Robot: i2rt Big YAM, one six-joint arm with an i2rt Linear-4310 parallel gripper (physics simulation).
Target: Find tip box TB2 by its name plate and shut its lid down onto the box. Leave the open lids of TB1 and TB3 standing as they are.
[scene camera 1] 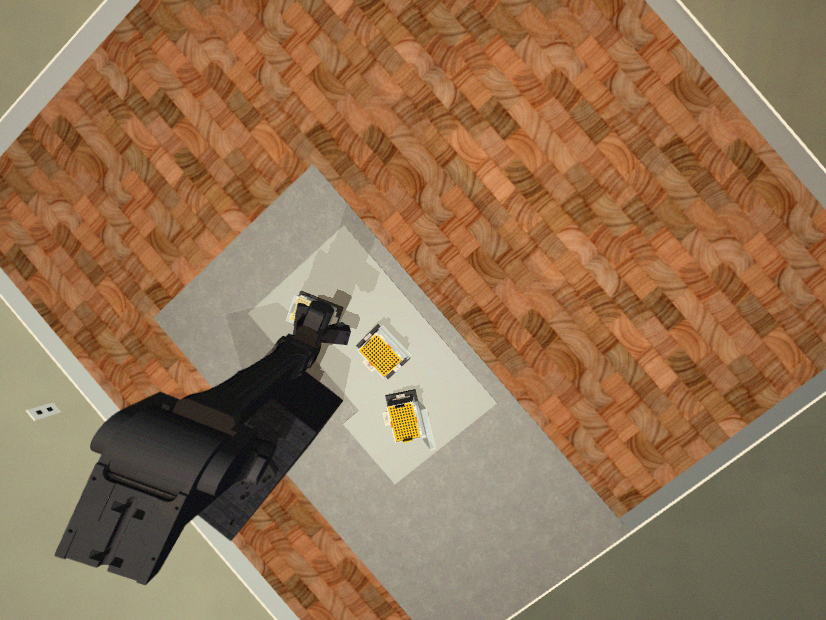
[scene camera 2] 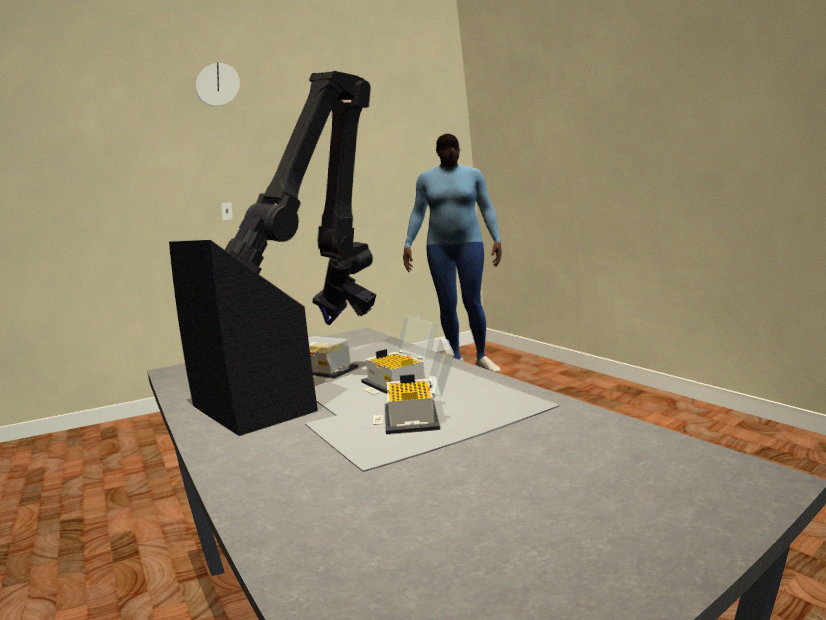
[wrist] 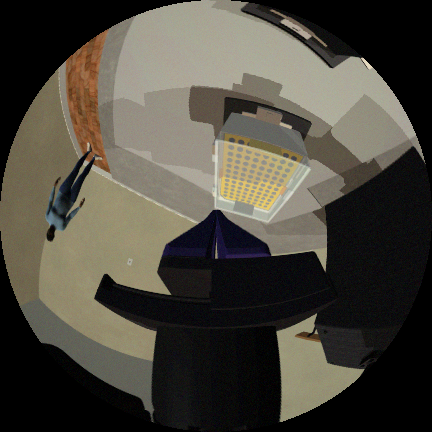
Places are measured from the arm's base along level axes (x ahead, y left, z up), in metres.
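Pixels of known places: gripper, fingertip midpoint: [scene camera 1: 307, 308] [scene camera 2: 327, 323] [wrist: 215, 215]; arm's base, origin of the base link: [scene camera 2: 236, 268].
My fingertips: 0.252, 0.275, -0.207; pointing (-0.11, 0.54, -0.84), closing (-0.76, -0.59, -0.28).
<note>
For each thing: its top centre in the pictures, then the offset to it from my fingertips, as dx, dy, dz. Level surfaces: height alone.
- far box, middle of its top: [wrist: 260, 195] [scene camera 2: 317, 342] [scene camera 1: 306, 318] -0.038, -0.017, -0.042
- middle box, middle of its top: [scene camera 2: 389, 359] [scene camera 1: 377, 358] +0.082, -0.240, -0.053
- light mat, its level: dz -0.119
- grey table, its level: dz -0.122
Three tip boxes with yellow racks stand on the mat. The far box [scene camera 1: 298, 308] [scene camera 2: 330, 356] [wrist: 260, 170] has its clear lid down over the rack; the arm partly covers it in the overhead view. The middle box [scene camera 1: 380, 355] [scene camera 2: 393, 371] has its clear lid [scene camera 2: 418, 333] standing open. The near box [scene camera 1: 403, 422] [scene camera 2: 410, 412] also has its lid [scene camera 1: 427, 428] [scene camera 2: 440, 370] open. The lettering on the name plates is too small to read, so I cannot tell which box is TB2. My gripper [scene camera 2: 328, 321] [wrist: 215, 215] is shut and empty, above the far box.
The light mat [scene camera 1: 453, 400] [scene camera 2: 480, 407] lies on the grey table [scene camera 1: 480, 507] [scene camera 2: 533, 520]. The black arm pedestal [scene camera 2: 263, 360] [wrist: 375, 240] stands beside the far box. Small cards [scene camera 2: 378, 419] lie by the boxes. A person [scene camera 2: 450, 206] [wrist: 62, 205] stands beyond the table.
</note>
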